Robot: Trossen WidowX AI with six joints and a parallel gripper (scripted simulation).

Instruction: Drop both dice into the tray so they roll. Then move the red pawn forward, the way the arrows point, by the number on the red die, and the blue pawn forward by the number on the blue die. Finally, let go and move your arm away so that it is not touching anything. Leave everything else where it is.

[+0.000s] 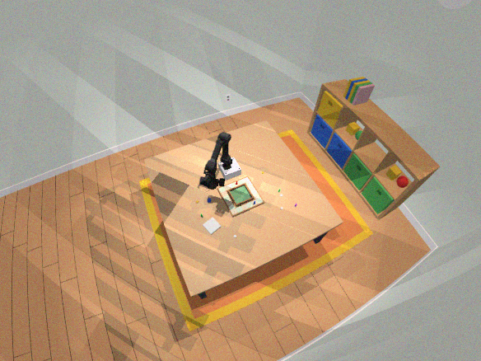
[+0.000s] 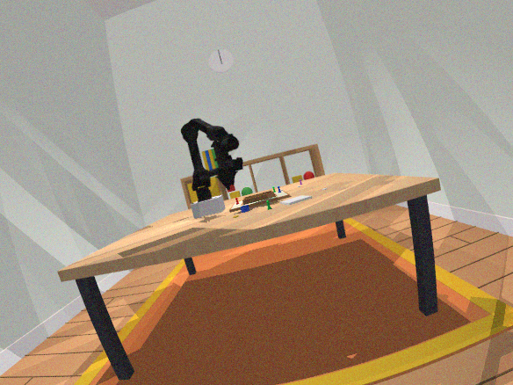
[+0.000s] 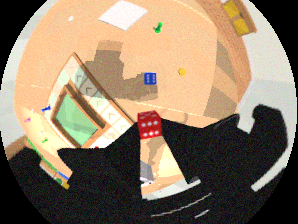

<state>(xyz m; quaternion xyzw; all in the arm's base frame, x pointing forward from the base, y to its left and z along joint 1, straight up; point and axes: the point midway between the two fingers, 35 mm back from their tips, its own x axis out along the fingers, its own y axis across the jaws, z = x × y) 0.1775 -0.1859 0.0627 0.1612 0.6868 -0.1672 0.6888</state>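
Right now my gripper tip is 9 cm above the blue die, 5 cm to the left of it and 5 cm short of it. Round my gripper tip: green-floored tray 20 cm to the left, 10 cm below, 9 cm ahead; then red die right at my gripper tip; then red pawn 21 cm to the left, 8 cm below, 2 cm behind.
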